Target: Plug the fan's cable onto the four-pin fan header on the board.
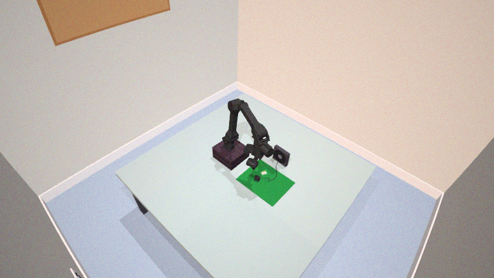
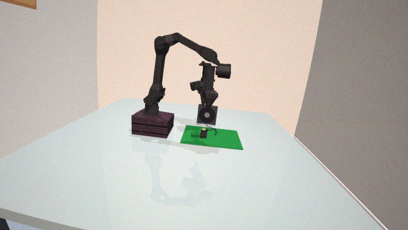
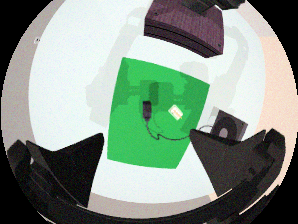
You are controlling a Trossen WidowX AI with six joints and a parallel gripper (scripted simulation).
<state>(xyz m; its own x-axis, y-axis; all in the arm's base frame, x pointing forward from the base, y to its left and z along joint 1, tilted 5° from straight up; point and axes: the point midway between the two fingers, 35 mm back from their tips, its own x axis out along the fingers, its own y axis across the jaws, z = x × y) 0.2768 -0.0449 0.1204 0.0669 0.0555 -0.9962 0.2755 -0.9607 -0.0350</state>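
Now: the dark plug 14 cm below my gripper tip, 1 cm to the left of it and 1 cm ahead of it. Also, from my gripper tip: green board 18 cm below, 5 cm ahead, 4 cm to the left; dark square fan 24 cm to the left, 10 cm below, 1 cm ahead.
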